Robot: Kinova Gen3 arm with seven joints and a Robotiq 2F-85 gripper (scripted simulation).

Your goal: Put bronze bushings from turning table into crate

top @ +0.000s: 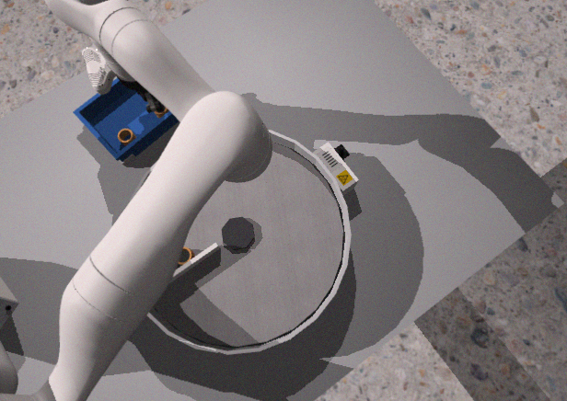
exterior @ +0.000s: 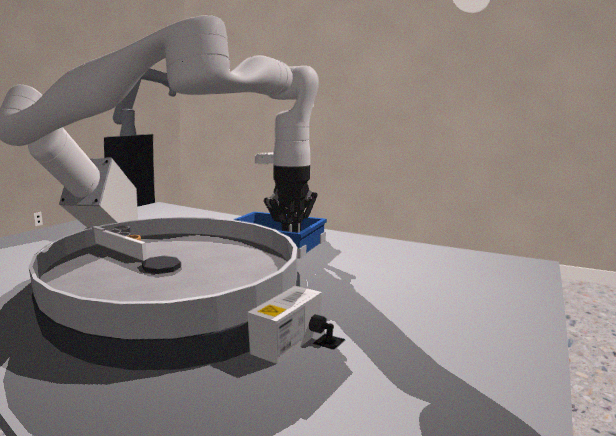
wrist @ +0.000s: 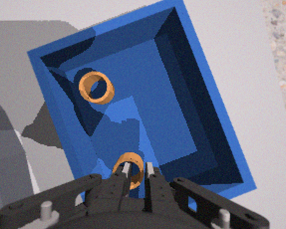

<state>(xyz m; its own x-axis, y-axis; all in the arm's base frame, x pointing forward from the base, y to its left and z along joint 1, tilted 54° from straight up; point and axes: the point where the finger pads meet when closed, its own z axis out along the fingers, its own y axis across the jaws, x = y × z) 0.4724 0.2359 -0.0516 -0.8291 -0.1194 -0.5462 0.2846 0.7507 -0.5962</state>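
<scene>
The blue crate is 5 cm behind my hand, 2 cm to the left of it and 1 cm below it. The rest, counted from my hand: round turning table 34 cm to the right, 4 cm behind, 1 cm above.
</scene>
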